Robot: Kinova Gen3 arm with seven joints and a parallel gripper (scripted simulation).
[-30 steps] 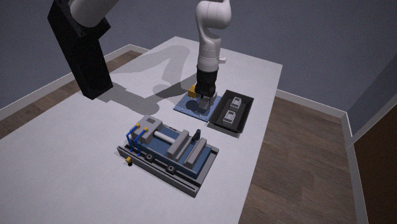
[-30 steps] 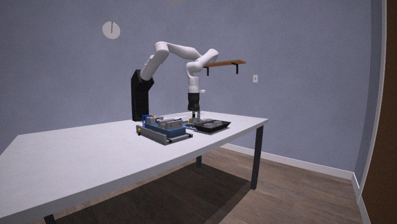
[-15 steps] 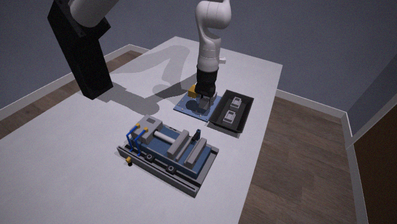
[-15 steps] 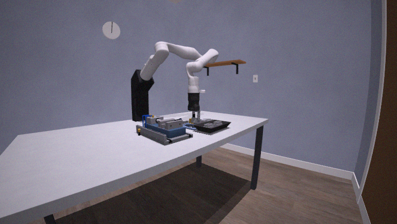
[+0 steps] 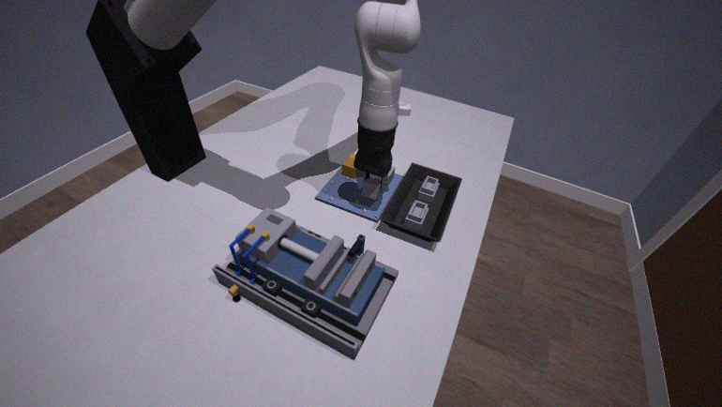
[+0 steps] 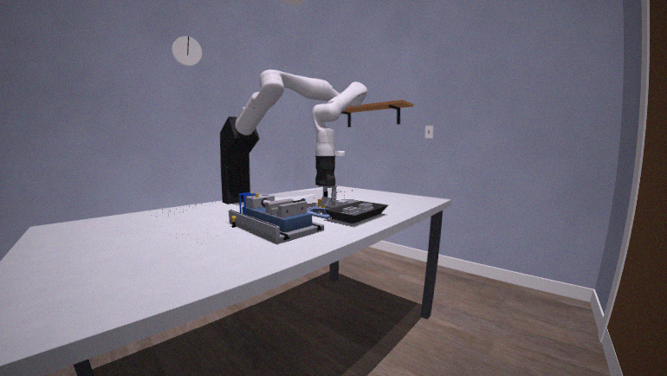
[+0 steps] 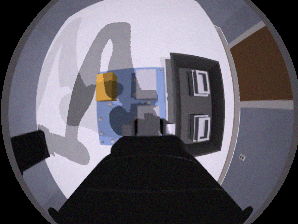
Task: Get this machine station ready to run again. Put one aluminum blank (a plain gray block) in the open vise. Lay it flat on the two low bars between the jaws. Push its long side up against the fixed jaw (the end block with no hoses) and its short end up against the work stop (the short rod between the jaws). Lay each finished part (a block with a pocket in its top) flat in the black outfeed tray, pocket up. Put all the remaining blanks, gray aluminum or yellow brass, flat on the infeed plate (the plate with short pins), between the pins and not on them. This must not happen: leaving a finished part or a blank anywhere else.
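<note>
Right now the gray aluminum blank is 3 cm below my hand. From my hand the other things lie so: black outfeed tray (12 cm ahead, 2 cm to the left, 7 cm below); infeed plate (4 cm behind, 4 cm to the left, 7 cm below); yellow brass blank (8 cm behind, 9 cm to the left, 5 cm below).
</note>
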